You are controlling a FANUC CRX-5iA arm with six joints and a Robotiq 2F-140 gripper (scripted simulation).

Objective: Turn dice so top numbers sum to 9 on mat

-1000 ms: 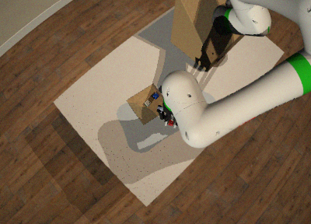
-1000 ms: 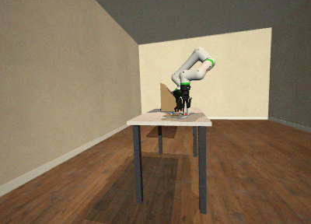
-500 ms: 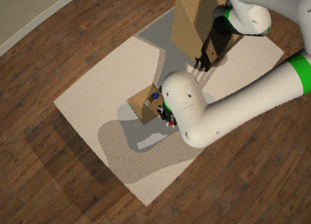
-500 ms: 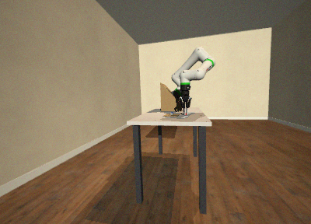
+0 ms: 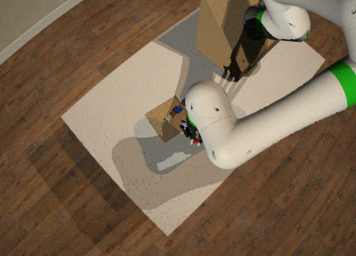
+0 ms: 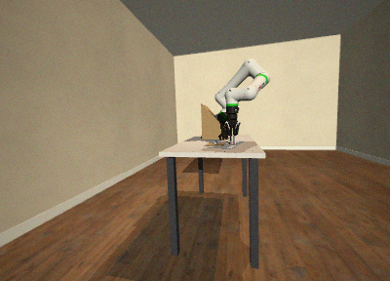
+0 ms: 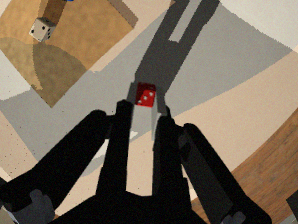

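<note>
The white die is 140 mm to the right of my hand, 20 mm below it and 10 mm behind it. The rest, counted from my hand: mat: 140 mm to the right, 30 mm below, 10 mm behind; then blue die: 130 mm to the right, 60 mm behind, 20 mm below; then red die: 30 mm below.
</note>
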